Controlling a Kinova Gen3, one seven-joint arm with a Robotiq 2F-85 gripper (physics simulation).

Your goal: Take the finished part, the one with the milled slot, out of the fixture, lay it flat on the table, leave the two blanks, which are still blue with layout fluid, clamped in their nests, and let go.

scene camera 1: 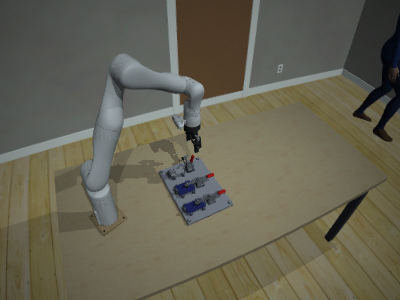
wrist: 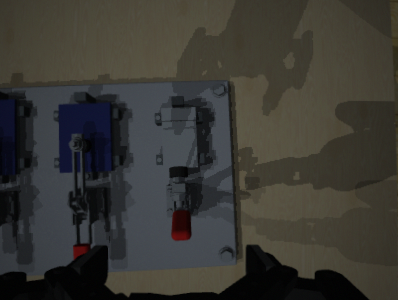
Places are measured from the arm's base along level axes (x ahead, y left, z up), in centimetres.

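Pixels of known places: gripper, fingertip midpoint: (scene camera 1: 192,146) (wrist: 177,261); arm's base, origin of the base link: (scene camera 1: 107,217).
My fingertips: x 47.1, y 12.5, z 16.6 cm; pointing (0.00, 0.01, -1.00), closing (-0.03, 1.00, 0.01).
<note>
For each thing: its middle in the pictures, then the offset to it from my fingertips. "spot": a spot on its surface instead. Level surfaces: height alone.
- finished part, body centre: (wrist: 179,138) (scene camera 1: 176,172) dx -9.0, dy -0.6, dz -14.4 cm
- grey fixture plate, body centre: (wrist: 94,177) (scene camera 1: 194,187) dx -3.9, dy -11.3, dz -16.8 cm
- clamp's red handle, body centre: (wrist: 181,219) (scene camera 1: 192,161) dx -0.3, dy +0.1, dz -10.5 cm
- clamp's black tip, surface spot: (wrist: 178,172) spot: dx -5.3, dy -0.3, dz -5.5 cm
- wooden table, its level: dz -17.5 cm
The finished part (scene camera 1: 175,172) (wrist: 180,142) is a pale grey block with a slot across it near its far end in the wrist view. It sits in the end nest of the grey fixture plate (scene camera 1: 215,212) (wrist: 142,235). Its clamp's red handle (scene camera 1: 192,159) (wrist: 181,225) stands up, and the clamp's black tip (wrist: 178,172) is at the part's near edge, not over its middle. One blue blank (scene camera 1: 184,189) (wrist: 97,120) and another blue blank (scene camera 1: 193,207) (wrist: 7,130) lie under clamp arms. My gripper (scene camera 1: 197,149) (wrist: 177,261) is open and empty, above the plate's handle side.
The clamps on the blanks have red handles (scene camera 1: 210,175) (scene camera 1: 222,192) lying low, pointing away from the arm's base. The fixture plate lies on the wooden table (scene camera 1: 300,160). Bolt heads (wrist: 220,90) (wrist: 226,252) stand at the plate's corners. A person (scene camera 1: 392,75) is beyond the table at the right.
</note>
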